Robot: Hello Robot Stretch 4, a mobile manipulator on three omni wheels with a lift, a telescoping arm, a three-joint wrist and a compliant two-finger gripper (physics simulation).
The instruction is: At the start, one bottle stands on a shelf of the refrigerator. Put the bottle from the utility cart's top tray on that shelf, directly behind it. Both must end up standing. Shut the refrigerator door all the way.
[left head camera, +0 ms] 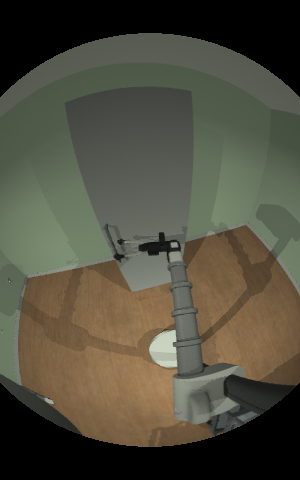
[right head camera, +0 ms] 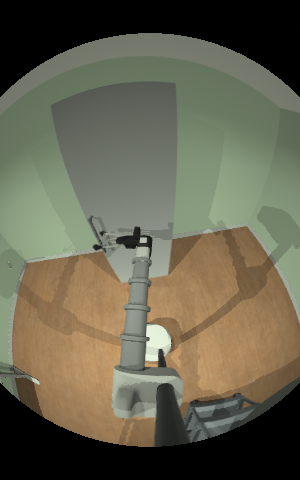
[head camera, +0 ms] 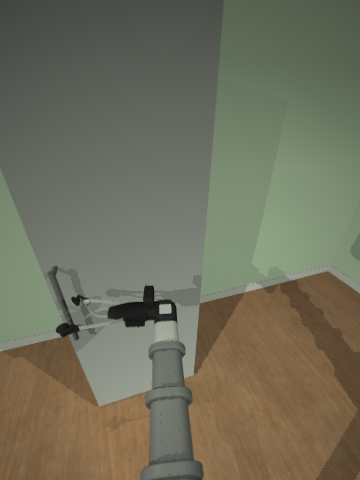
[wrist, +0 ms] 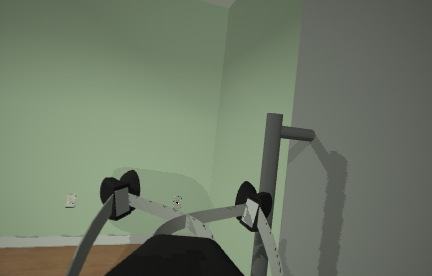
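Where they show: gripper, fingertip midpoint: (left head camera: 115, 248) (right head camera: 95, 239) (head camera: 64, 314) (wrist: 188, 191); robot's base, origin of the base link: (left head camera: 169, 347) (right head camera: 150, 341).
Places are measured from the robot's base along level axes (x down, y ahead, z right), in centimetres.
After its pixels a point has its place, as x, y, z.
The refrigerator (head camera: 130, 175) {-136.1, 77.7, -9.2} (left head camera: 140, 150) {-145.8, 77.2, -11.1} (right head camera: 125, 150) {-143.1, 77.7, -8.8} (wrist: 370, 100) {-110.3, 73.1, -29.3} shows its grey door front; whether a gap stands behind it I cannot tell. The door handle (head camera: 60, 294) {-99.7, 65.4, -35.3} (left head camera: 111, 238) {-94.2, 71.2, -37.4} (right head camera: 94, 228) {-100.4, 65.8, -34.9} (wrist: 270, 155) {-103.8, 65.6, -35.1} is a dark upright bar near the door's left edge. My gripper (head camera: 72, 315) {-99.8, 56.6, -30.8} (left head camera: 120, 250) {-99.8, 56.6, -30.8} (right head camera: 100, 241) {-99.8, 56.6, -30.8} (wrist: 188, 191) {-99.8, 56.6, -30.8} is open and empty, its fingertips at the handle's lower part. In the wrist view the right fingertip overlaps the handle; contact is unclear. The utility cart (right head camera: 216, 400) {-10.3, -82.6, 72.1} shows partly at the lower right. Neither bottle shows.
Green walls (head camera: 300, 175) {-112.7, 169.2, 110.1} (wrist: 125, 100) {-131.3, -6.9, -251.7} stand around the refrigerator, with a pale baseboard along the wooden floor (head camera: 270, 375) {2.7, 81.1, 71.5} (right head camera: 235, 320) {2.7, 15.0, 103.4}. My extended arm (head camera: 170, 425) {-110.8, 23.4, 0.1} (left head camera: 186, 320) {-111.1, 15.1, 0.0} (right head camera: 135, 325) {-111.1, 12.1, 0.6} reaches across the floor. A grey frame-like object (right head camera: 20, 374) shows at the lower left edge.
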